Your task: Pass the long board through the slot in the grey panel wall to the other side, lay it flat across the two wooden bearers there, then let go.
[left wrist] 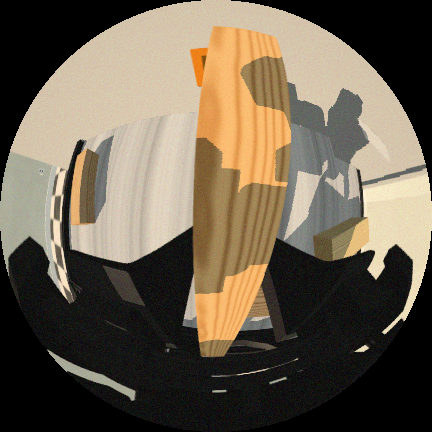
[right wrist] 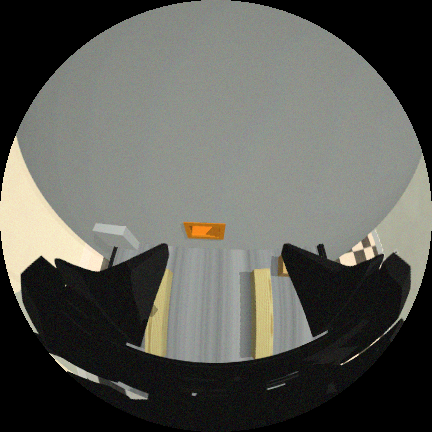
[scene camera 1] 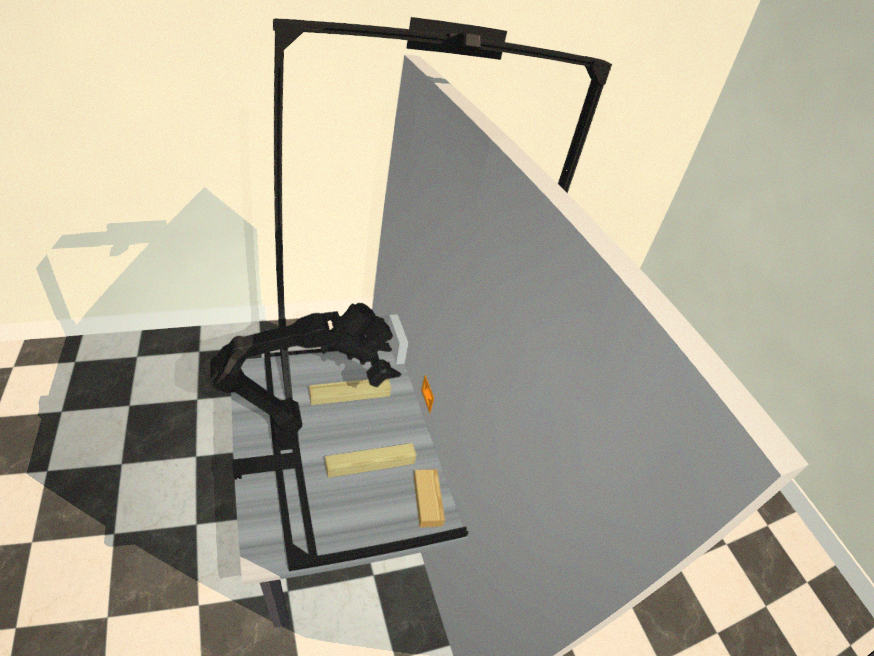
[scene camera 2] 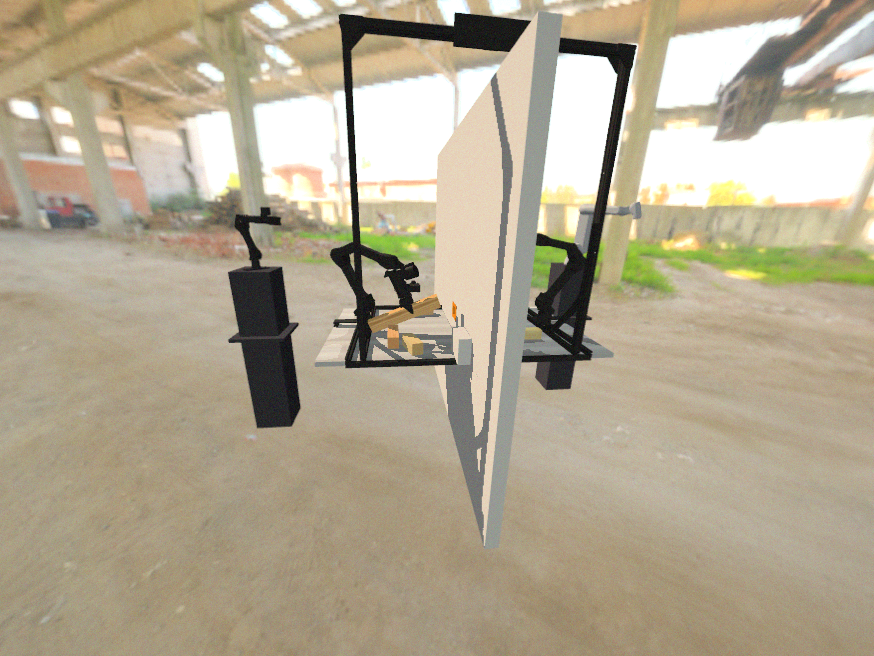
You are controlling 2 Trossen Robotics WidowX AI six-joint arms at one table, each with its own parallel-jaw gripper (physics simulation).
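Frame: origin at the left arm's base, x ahead, y left, z up, level; metres.
Seen in the pictures: left gripper, fingertip midpoint: (left wrist: 224, 232) (scene camera 2: 412, 312); right gripper, fingertip midpoint: (right wrist: 227, 250) (scene camera 1: 395, 362); left arm's base, origin of the base link: (left wrist: 187, 343); right arm's base, origin of the base link: (scene camera 1: 285, 440) (scene camera 2: 543, 323).
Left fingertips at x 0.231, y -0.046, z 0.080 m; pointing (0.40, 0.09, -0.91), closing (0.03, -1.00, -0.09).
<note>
Pixels of each thing's middle, then the offset from my left fingertips to it. "spot": a spot on its surface instead.
- long board, body centre: (left wrist: 220, 278) (scene camera 2: 404, 313) dz -0.006, dx -0.037, dy +0.000 m
- slot's orange frame, surface spot: (left wrist: 196, 60) (scene camera 2: 452, 305) spot: dz +0.017, dx +0.199, dy +0.043 m
- far bearer, body centre: (right wrist: 157, 313) (scene camera 1: 350, 391) dz -0.077, dx +0.464, dy -0.111 m
- wooden block, body centre: (scene camera 1: 428, 497) (right wrist: 301, 265) dz -0.080, dx +0.325, dy +0.300 m
The long board (scene camera 2: 386, 319) (left wrist: 240, 150) is held by my left gripper (scene camera 2: 409, 309) (left wrist: 224, 232), which is shut on it. The board is tilted, its wall-side end raised. In the left wrist view that end overlaps the right part of the slot's orange frame (scene camera 1: 424, 385) (scene camera 2: 453, 309) (left wrist: 196, 60) (right wrist: 205, 224). The board does not show in scene camera 1 or the right wrist view. The grey panel wall (scene camera 1: 564, 353) (scene camera 2: 473, 211) (right wrist: 215, 125) stands upright. My right gripper (scene camera 1: 393, 360) (right wrist: 227, 250) is open and empty above the far bearer (scene camera 1: 345, 393) (right wrist: 159, 325). The other bearer (scene camera 1: 370, 460) (right wrist: 263, 315) lies roughly parallel.
A wooden block (scene camera 1: 429, 497) (right wrist: 283, 266) lies near the wall on the right arm's side. Two blocks (scene camera 2: 393, 337) (scene camera 2: 413, 345) stand below the board. A pale bracket (scene camera 1: 400, 340) (scene camera 2: 461, 346) (right wrist: 112, 232) is at the wall. A black frame (scene camera 1: 279, 176) (scene camera 2: 354, 155) surrounds the table.
</note>
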